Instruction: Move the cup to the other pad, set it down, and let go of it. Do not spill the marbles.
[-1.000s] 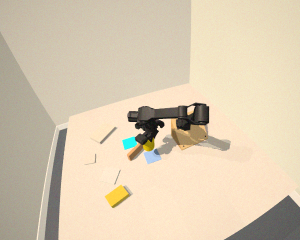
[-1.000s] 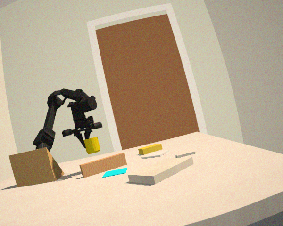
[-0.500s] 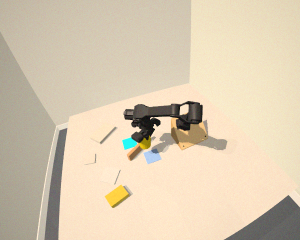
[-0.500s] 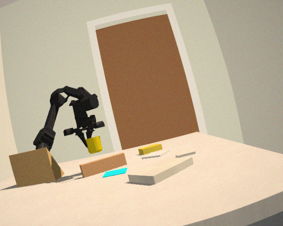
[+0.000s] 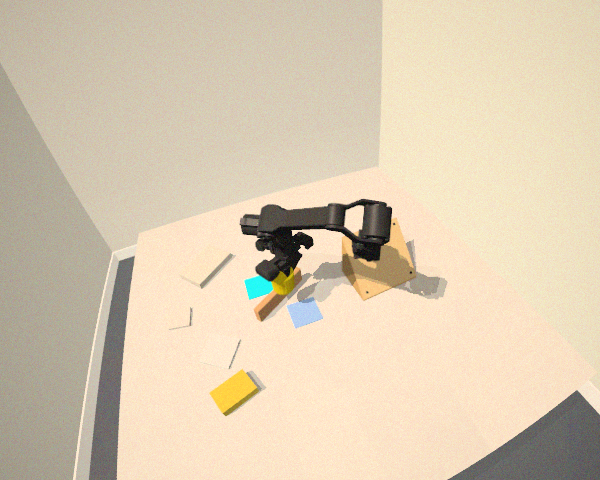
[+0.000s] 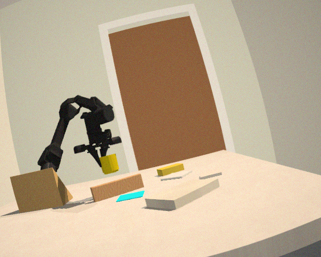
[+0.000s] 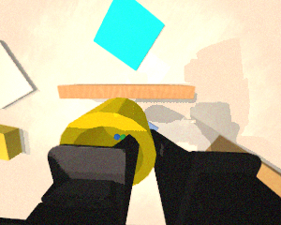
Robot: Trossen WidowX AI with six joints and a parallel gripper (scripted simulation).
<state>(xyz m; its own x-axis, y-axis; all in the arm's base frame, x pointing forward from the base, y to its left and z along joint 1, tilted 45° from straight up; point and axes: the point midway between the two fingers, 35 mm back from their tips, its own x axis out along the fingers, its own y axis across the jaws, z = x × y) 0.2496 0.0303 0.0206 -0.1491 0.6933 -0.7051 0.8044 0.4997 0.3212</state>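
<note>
My gripper tip is now 4 cm short of the wooden bar, 1 cm to the left of it and 10 cm above it. Round my gripper tip: light blue pad (2 cm behind, 6 cm to the left, 13 cm below); yellow cup (2 cm ahead, 2 cm to the left).
</note>
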